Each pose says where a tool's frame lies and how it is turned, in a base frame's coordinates. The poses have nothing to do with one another.
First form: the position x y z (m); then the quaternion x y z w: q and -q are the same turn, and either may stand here.
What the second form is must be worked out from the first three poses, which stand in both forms.
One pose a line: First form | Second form
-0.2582 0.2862 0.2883 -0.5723 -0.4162 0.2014 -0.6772 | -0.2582 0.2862 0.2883 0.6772 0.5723 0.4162 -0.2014
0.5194 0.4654 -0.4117 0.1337 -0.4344 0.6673 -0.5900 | 0.5194 0.4654 -0.4117 0.5900 -0.1337 0.4344 -0.6673
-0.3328 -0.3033 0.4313 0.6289 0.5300 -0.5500 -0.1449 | -0.3328 -0.3033 0.4313 0.1449 -0.6289 -0.5300 0.5500
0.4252 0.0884 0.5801 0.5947 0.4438 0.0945 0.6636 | 0.4252 0.0884 0.5801 0.6636 0.5947 0.4438 0.0945
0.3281 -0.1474 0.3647 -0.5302 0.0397 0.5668 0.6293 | 0.3281 -0.1474 0.3647 0.6293 -0.5302 0.0397 0.5668
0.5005 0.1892 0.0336 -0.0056 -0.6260 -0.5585 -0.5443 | 0.5005 0.1892 0.0336 0.5443 0.0056 0.6260 0.5585
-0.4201 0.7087 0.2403 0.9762 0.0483 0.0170 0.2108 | -0.4201 0.7087 0.2403 0.2108 0.9762 0.0483 0.0170
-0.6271 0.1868 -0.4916 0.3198 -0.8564 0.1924 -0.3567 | -0.6271 0.1868 -0.4916 0.3567 -0.3198 0.8564 -0.1924
